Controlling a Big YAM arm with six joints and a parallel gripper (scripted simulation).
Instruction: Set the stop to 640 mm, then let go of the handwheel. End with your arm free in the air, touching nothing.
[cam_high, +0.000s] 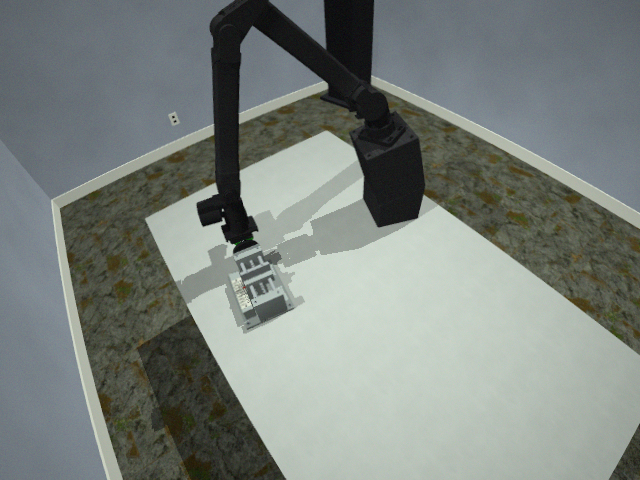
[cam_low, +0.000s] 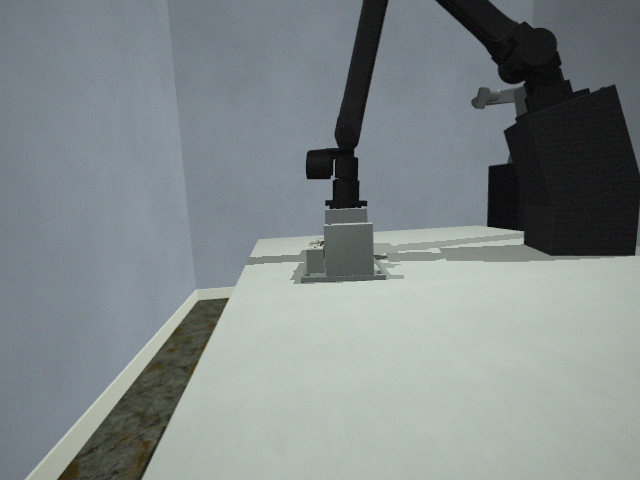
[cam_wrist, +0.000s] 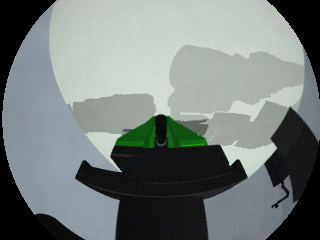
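Now: the handwheel 1 cm ahead of my hand, 2 cm to the left of it and 1 cm above it.
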